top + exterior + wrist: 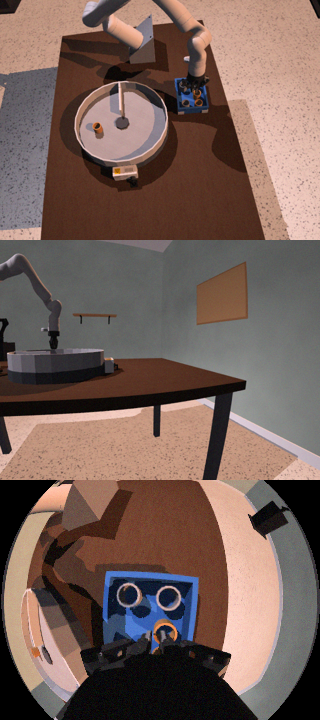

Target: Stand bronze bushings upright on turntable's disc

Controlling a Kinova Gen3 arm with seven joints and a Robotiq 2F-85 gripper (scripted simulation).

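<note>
My gripper is now 5 cm above the blue crate and 1 cm to the left of it. The rest, counted from my hand: turntable (34 cm to the right, 20 cm ahead, 2 cm below); grey turntable disc (34 cm to the right, 18 cm ahead, 2 cm below).
</note>
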